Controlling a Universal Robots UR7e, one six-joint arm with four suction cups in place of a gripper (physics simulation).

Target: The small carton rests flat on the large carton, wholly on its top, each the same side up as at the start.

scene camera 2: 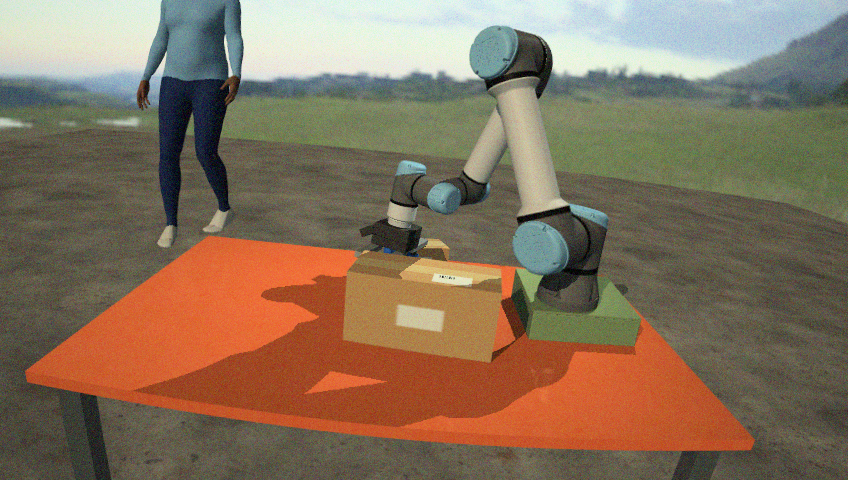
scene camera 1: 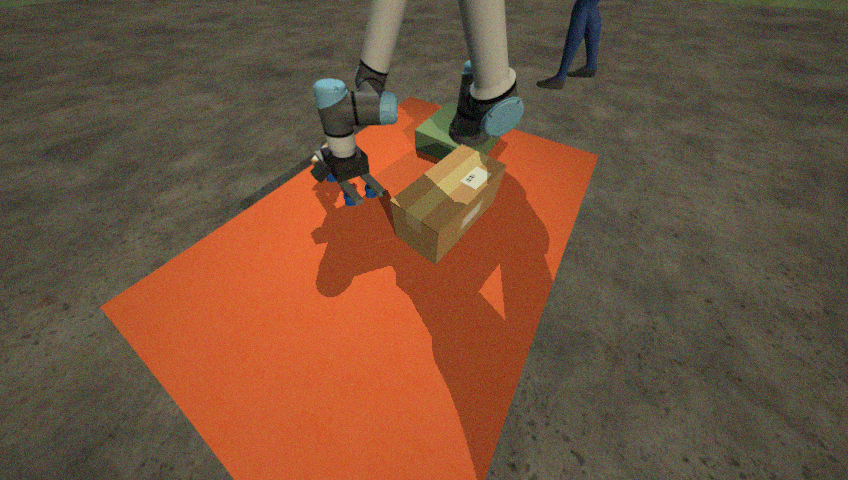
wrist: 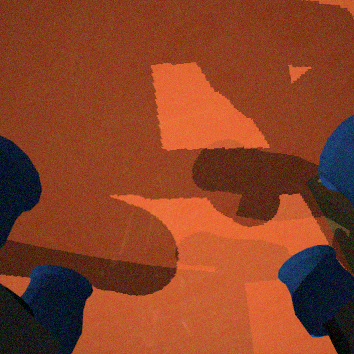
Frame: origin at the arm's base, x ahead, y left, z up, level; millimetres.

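Seen in the pictures: hand at its tool point: [wrist: 184, 235]; arm's base at its link origin: [scene camera 2: 567, 298] [scene camera 1: 468, 133].
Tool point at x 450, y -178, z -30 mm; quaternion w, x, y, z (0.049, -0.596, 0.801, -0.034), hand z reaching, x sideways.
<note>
Pixels of each thing's middle, then the offset from my tool point to it. Level surfaces: height alone.
- large brown carton at the middle of its body: [scene camera 2: 424, 303] [scene camera 1: 449, 201] dy +311, dx -108, dz +31 mm
- small tan carton at the middle of its body: [scene camera 2: 419, 255] [scene camera 1: 337, 159] dy -152, dx -74, dz -7 mm
- orange table at its surface level: dz -46 mm
The large brown carton [scene camera 1: 449, 205] [scene camera 2: 416, 309] [wrist: 341, 206] stands on the orange table, its labelled side facing scene camera 2. The small tan carton [scene camera 1: 315, 159] [scene camera 2: 439, 249] is mostly hidden: a bit shows behind my gripper in scene camera 1, and its upper part shows behind the large carton in scene camera 2. It is beside the large carton, not on it. My gripper [scene camera 1: 352, 191] [scene camera 2: 397, 251] [wrist: 185, 225] hangs low over the table on the far side of the large carton. Its blue cups show free ends in the wrist view and hold nothing.
The arm stands on a green block [scene camera 1: 431, 133] [scene camera 2: 583, 327] at one end of the orange table [scene camera 1: 267, 356] [scene camera 2: 196, 261]. The arm's shadow falls across the table. A person [scene camera 1: 586, 38] [scene camera 2: 193, 118] stands on the ground beyond the table.
</note>
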